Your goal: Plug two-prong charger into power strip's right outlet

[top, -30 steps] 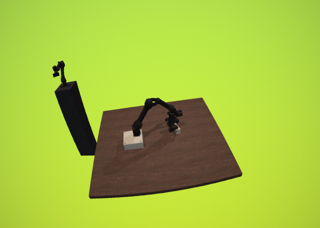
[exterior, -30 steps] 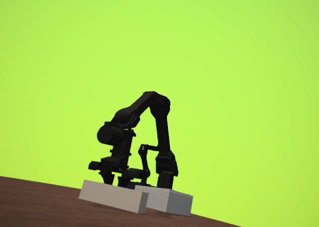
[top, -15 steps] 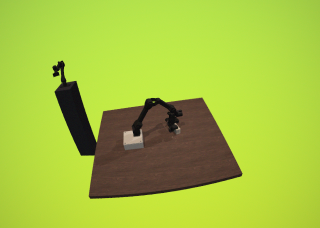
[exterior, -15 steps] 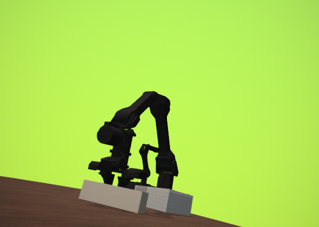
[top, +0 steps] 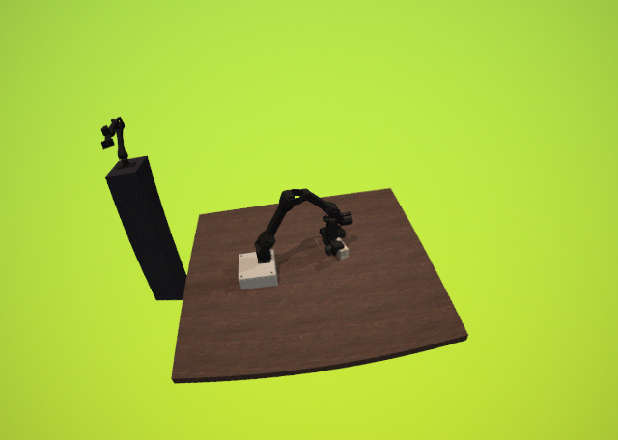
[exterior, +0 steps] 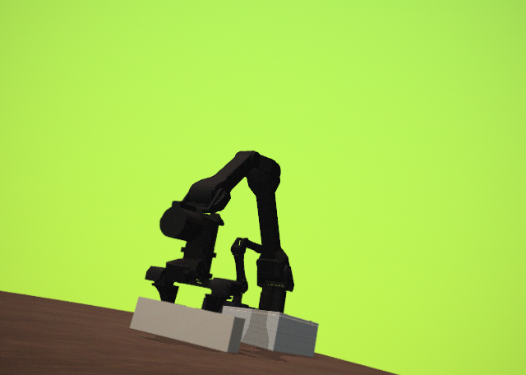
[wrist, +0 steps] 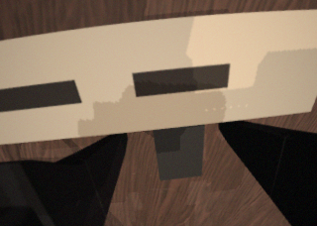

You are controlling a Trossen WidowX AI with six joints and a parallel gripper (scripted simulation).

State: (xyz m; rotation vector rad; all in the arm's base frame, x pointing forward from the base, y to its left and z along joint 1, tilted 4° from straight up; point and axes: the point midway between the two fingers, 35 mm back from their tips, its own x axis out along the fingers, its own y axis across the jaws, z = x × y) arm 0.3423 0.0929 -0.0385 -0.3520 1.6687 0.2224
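Right now my gripper tip is 20 mm short of the charger, 10 mm to the right of it and 10 mm below it.
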